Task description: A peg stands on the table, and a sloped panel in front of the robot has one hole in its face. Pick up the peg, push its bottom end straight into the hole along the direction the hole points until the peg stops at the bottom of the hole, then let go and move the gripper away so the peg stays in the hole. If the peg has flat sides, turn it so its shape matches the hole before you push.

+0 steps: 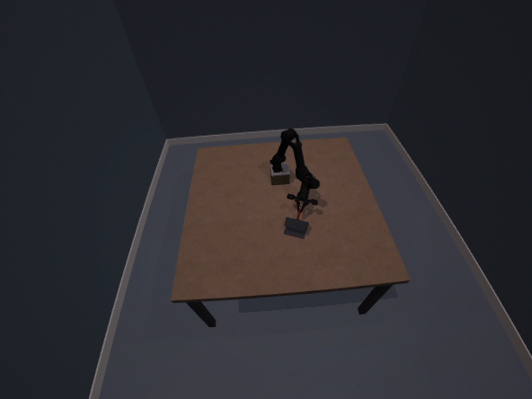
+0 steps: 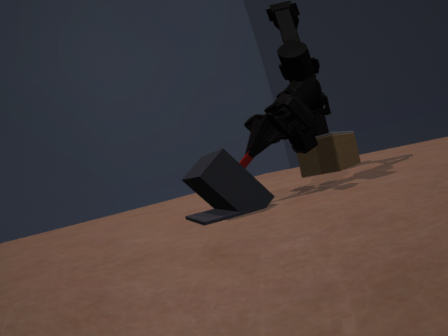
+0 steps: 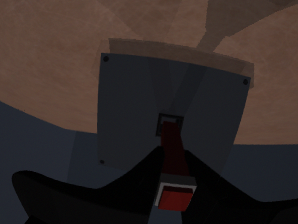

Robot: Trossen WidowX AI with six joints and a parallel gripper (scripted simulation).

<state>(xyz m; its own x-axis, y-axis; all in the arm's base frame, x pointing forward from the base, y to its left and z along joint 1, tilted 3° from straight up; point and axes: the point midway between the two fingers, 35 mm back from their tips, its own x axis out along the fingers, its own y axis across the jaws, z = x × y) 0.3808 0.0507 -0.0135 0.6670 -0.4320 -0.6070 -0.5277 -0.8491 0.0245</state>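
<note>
The sloped panel lies 5 cm ahead of my gripper tip, 4 cm below it and 3 cm to the right of it. Also, from my gripper tip: peg (1 cm to the left, 1 cm behind, 1 cm above).
</note>
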